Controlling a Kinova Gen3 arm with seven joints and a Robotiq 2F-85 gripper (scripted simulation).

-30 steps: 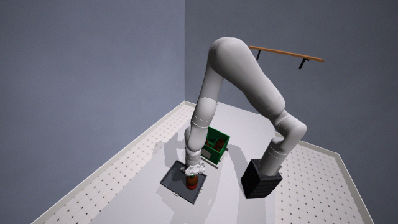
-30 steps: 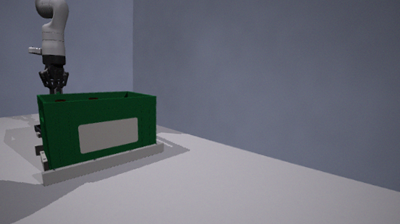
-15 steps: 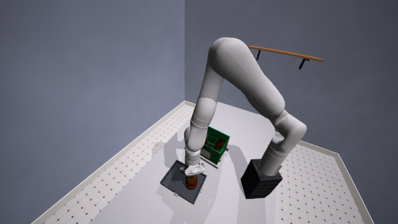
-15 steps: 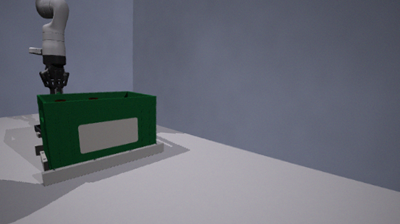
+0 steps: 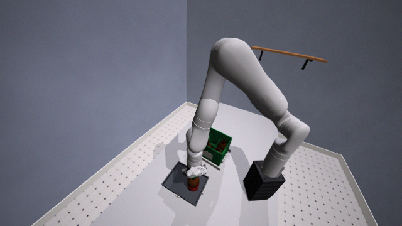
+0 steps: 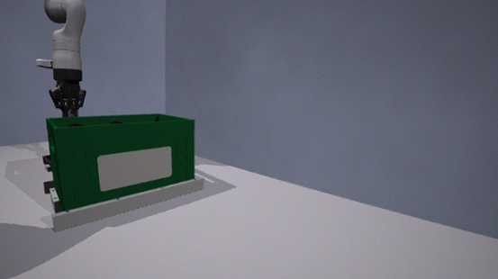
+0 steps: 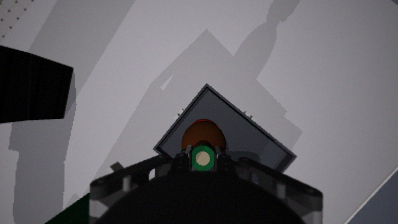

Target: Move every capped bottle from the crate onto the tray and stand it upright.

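My hand is 70 mm above the brown bottle. From my hand the other things lie so: green crate (310 mm to the right, 70 mm below, 40 mm ahead); then dark tray (140 mm below, 60 mm ahead).
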